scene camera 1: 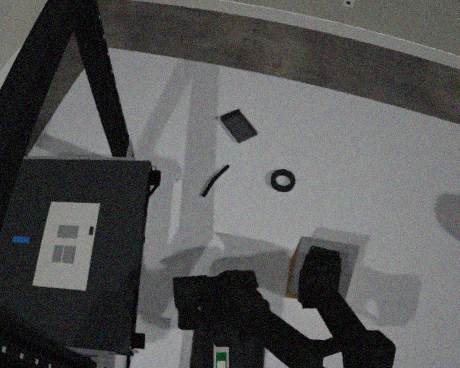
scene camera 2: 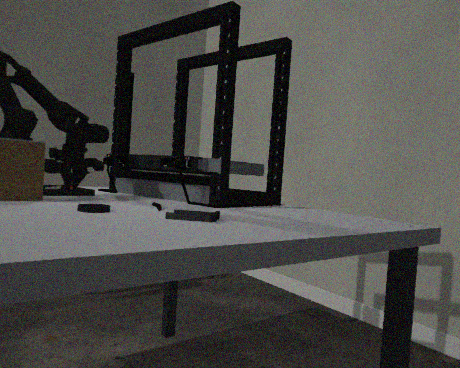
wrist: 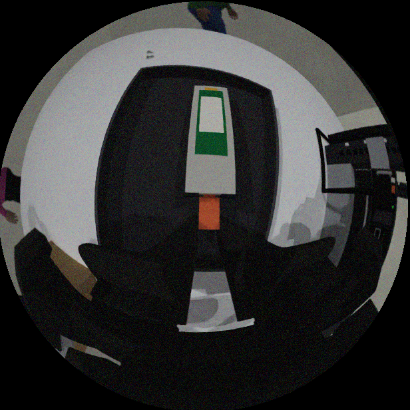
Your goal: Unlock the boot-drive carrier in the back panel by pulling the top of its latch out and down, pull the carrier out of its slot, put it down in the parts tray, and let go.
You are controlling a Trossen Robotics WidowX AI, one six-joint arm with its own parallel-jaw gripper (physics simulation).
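Frame: origin at the arm's base, x back, y left, z down, level; centimetres.
Seen in the pictures: arm's base at its link origin: [scene camera 1: 321,262] [scene camera 2: 17,153].
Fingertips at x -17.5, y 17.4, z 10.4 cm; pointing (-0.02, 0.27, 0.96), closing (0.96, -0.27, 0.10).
Pixels of each thing's middle, then the offset from my fingertips to it.
- boot-drive carrier at the middle of its body: [scene camera 1: 220,359] dz -0.4, dx +1.6, dy +6.0 cm
- dark parts tray at the middle of its body: [scene camera 1: 227,359] [scene camera 2: 56,190] dz +0.1, dx +2.9, dy +5.5 cm
- black ring at the middle of its body: [scene camera 2: 94,208] [scene camera 1: 283,180] dz +0.5, dx +6.1, dy -42.8 cm
- short black strip at the middle of its body: [scene camera 1: 216,180] dz +0.6, dx -10.9, dy -38.3 cm
- small dark box at the middle of its body: [scene camera 2: 193,214] [scene camera 1: 238,125] dz +0.2, dx -9.5, dy -57.9 cm
The boot-drive carrier [scene camera 1: 221,357] [wrist: 210,172], grey with a green and white label, is out of the back panel. It lies label up over the dark parts tray [scene camera 1: 202,350] [scene camera 2: 86,192] [wrist: 142,150], within the tray's outline in the wrist view. Its orange latch [wrist: 209,211] points toward my gripper [scene camera 2: 71,186] [wrist: 206,219], which is shut on it. The fingertips are low over the tray's near side, and in scene camera 1 the arm hides them. I cannot tell whether the carrier touches the tray floor.
The dark server case [scene camera 1: 117,260] is in the black rack frame [scene camera 2: 226,100], beside the tray. A black ring [scene camera 1: 283,180] [scene camera 2: 94,208], a short black strip [scene camera 1: 215,180] and a small dark box [scene camera 1: 239,126] [scene camera 2: 192,215] lie on the table. A wooden box [scene camera 2: 20,170] stands under the arm.
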